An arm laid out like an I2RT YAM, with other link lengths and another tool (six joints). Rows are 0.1 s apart.
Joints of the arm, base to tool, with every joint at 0 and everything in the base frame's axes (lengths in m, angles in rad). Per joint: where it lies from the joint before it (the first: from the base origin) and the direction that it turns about. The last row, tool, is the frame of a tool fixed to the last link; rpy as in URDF.
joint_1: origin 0 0 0.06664 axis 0 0 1
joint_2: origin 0.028 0.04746 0.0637 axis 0 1 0
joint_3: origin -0.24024 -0.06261 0 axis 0 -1 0
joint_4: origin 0.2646 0.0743 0.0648 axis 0 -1 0
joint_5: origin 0.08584 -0.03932 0.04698 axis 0 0 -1
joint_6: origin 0.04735 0 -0.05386 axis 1 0 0
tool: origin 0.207 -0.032 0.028 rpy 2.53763 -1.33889 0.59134
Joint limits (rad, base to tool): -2.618..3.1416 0..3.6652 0..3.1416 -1.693..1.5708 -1.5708..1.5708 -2.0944..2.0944
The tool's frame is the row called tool.
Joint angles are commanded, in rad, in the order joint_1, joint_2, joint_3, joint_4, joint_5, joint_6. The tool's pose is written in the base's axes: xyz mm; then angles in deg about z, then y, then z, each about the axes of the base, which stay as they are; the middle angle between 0 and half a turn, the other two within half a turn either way. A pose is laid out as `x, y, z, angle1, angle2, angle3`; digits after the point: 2 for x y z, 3 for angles.
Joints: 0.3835, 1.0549, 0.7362, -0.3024, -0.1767, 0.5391
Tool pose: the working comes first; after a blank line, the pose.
Where each joint sits with the arm in this pose, in the base's axes (m; each line is computed from the numbers above, not from the rounded line before):
joint_1: 0.0000 0.0000 0.0666
joint_2: 0.0082 0.0545 0.1303
joint_3: -0.0783 -0.0479 0.3393
joint_4: 0.1458 0.1226 0.3179
joint_5: 0.2506 0.1225 0.3062
joint_6: 0.2536 0.1327 0.2353
the tool: 0.4187 0.1941 0.1186

418.68, 194.11, 118.59, -144.469, 134.188, 42.132
